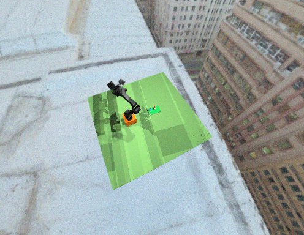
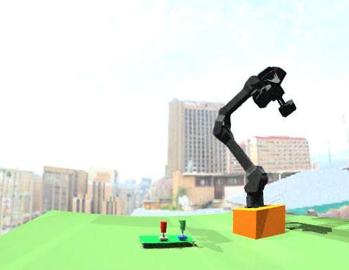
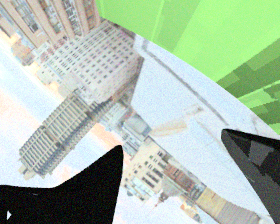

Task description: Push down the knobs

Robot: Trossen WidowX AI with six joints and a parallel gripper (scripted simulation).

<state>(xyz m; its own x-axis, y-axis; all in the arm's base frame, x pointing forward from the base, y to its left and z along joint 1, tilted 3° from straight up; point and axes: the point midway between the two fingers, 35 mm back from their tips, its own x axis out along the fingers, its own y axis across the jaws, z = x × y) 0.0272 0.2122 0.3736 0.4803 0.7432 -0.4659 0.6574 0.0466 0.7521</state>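
My gripper tip is now 26 cm short of the green knob, 22 cm to the left of it and 40 cm above it. From my gripper tip the other things lie so: red knob: 31 cm ahead, 23 cm to the right, 41 cm below.
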